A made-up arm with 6 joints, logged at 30 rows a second.
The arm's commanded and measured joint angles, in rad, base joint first. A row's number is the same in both.
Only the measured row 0 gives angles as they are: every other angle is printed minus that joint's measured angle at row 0.
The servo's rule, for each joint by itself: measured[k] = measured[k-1] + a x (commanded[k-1-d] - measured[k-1]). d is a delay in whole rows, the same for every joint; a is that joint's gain. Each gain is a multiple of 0.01, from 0.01 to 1. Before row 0 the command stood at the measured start. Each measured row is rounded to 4 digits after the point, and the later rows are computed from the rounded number. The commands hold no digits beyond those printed.
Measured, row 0:
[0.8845 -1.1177 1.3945 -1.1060 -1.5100 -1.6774]
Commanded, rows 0 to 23:
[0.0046 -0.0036 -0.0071 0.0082 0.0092 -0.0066]
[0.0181 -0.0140 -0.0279 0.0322 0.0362 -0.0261]
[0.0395 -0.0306 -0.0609 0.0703 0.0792 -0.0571]
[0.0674 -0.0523 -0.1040 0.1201 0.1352 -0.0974]
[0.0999 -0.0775 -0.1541 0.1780 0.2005 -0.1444]
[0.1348 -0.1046 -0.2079 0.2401 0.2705 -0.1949]
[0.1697 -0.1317 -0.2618 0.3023 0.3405 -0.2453]
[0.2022 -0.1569 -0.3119 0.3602 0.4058 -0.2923]
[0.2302 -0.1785 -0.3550 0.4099 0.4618 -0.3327]
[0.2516 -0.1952 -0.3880 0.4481 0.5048 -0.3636]
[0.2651 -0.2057 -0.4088 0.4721 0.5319 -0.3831]
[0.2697 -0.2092 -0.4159 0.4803 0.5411 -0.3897]
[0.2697 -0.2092 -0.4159 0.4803 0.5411 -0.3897]
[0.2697 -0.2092 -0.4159 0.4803 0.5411 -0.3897]
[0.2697 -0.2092 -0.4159 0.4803 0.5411 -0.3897]
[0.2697 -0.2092 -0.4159 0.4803 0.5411 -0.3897]
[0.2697 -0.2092 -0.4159 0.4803 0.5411 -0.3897]
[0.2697 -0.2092 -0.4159 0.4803 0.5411 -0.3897]
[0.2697 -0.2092 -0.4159 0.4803 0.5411 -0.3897]
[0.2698 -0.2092 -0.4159 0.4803 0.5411 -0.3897]
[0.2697 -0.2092 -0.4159 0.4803 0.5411 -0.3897]
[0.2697 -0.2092 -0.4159 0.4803 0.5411 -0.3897]
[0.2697 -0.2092 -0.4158 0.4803 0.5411 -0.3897]
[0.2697 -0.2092 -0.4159 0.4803 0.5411 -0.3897]
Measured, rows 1 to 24:
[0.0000 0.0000 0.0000 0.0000 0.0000 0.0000]
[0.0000 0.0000 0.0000 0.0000 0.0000 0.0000]
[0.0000 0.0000 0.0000 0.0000 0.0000 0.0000]
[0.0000 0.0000 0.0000 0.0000 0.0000 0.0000]
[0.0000 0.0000 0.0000 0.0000 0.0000 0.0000]
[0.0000 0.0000 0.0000 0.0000 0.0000 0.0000]
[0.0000 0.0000 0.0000 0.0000 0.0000 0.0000]
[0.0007 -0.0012 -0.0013 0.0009 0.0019 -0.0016]
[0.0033 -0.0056 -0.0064 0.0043 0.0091 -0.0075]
[0.0087 -0.0141 -0.0168 0.0116 0.0238 -0.0194]
[0.0175 -0.0271 -0.0334 0.0235 0.0472 -0.0381]
[0.0299 -0.0442 -0.0563 0.0405 0.0794 -0.0636]
[0.0456 -0.0647 -0.0851 0.0625 0.1195 -0.0951]
[0.0642 -0.0875 -0.1187 0.0889 0.1659 -0.1311]
[0.0849 -0.1111 -0.1554 0.1187 0.2163 -0.1698]
[0.1067 -0.1340 -0.1933 0.1507 0.2679 -0.2089]
[0.1284 -0.1548 -0.2303 0.1834 0.3176 -0.2460]
[0.1489 -0.1721 -0.2642 0.2152 0.3626 -0.2789]
[0.1670 -0.1847 -0.2930 0.2444 0.4001 -0.3055]
[0.1824 -0.1930 -0.3164 0.2703 0.4297 -0.3257]
[0.1955 -0.1985 -0.3353 0.2934 0.4531 -0.3411]
[0.2066 -0.2021 -0.3506 0.3140 0.4716 -0.3528]
[0.2161 -0.2045 -0.3630 0.3323 0.4862 -0.3617]
[0.2241 -0.2061 -0.3731 0.3486 0.4977 -0.3684]
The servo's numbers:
d 7
a 0.15 0.34 0.19 0.11 0.21 0.24

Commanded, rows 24 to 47:
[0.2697 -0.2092 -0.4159 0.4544 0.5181 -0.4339]
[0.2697 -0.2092 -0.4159 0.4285 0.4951 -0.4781]
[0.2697 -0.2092 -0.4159 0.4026 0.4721 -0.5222]
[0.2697 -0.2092 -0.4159 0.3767 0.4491 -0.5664]
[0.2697 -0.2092 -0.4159 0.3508 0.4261 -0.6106]
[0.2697 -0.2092 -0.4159 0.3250 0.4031 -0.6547]
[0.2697 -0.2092 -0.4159 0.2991 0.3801 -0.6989]
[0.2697 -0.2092 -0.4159 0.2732 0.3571 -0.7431]
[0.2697 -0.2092 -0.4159 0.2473 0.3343 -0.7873]
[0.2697 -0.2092 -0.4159 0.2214 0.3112 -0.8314]
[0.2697 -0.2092 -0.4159 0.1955 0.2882 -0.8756]
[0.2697 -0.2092 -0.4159 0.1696 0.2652 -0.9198]
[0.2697 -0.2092 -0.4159 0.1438 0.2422 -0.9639]
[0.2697 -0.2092 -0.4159 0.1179 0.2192 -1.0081]
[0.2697 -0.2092 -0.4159 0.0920 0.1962 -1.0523]
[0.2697 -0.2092 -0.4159 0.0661 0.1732 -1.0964]
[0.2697 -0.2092 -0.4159 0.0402 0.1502 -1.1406]
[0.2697 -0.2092 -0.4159 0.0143 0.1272 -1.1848]
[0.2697 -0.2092 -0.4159 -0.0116 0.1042 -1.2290]
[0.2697 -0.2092 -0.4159 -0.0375 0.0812 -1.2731]
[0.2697 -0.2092 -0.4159 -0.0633 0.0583 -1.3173]
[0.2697 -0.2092 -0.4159 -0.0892 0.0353 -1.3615]
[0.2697 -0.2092 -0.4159 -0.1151 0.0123 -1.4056]
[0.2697 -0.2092 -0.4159 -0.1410 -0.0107 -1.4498]
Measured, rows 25 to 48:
[0.2309 -0.2072 -0.3812 0.3631 0.5068 -0.3735]
[0.2367 -0.2079 -0.3878 0.3760 0.5140 -0.3774]
[0.2417 -0.2083 -0.3931 0.3875 0.5197 -0.3804]
[0.2459 -0.2086 -0.3974 0.3977 0.5242 -0.3826]
[0.2495 -0.2088 -0.4009 0.4068 0.5277 -0.3843]
[0.2525 -0.2089 -0.4037 0.4149 0.5305 -0.3856]
[0.2551 -0.2090 -0.4060 0.4221 0.5327 -0.3866]
[0.2573 -0.2091 -0.4079 0.4257 0.5296 -0.3980]
[0.2592 -0.2091 -0.4094 0.4260 0.5224 -0.4172]
[0.2608 -0.2091 -0.4106 0.4234 0.5118 -0.4424]
[0.2621 -0.2091 -0.4116 0.4183 0.4986 -0.4722]
[0.2632 -0.2091 -0.4124 0.4109 0.4834 -0.5054]
[0.2642 -0.2091 -0.4131 0.4015 0.4665 -0.5412]
[0.2650 -0.2091 -0.4136 0.3902 0.4484 -0.5790]
[0.2657 -0.2091 -0.4140 0.3773 0.4292 -0.6184]
[0.2663 -0.2091 -0.4144 0.3630 0.4093 -0.6589]
[0.2668 -0.2091 -0.4147 0.3474 0.3887 -0.7003]
[0.2672 -0.2091 -0.4149 0.3307 0.3676 -0.7424]
[0.2676 -0.2091 -0.4151 0.3130 0.3461 -0.7850]
[0.2679 -0.2091 -0.4153 0.2944 0.3243 -0.8279]
[0.2682 -0.2091 -0.4154 0.2750 0.3022 -0.8711]
[0.2684 -0.2091 -0.4155 0.2549 0.2799 -0.9146]
[0.2686 -0.2091 -0.4156 0.2341 0.2575 -0.9582]
[0.2688 -0.2091 -0.4157 0.2128 0.2350 -1.0020]

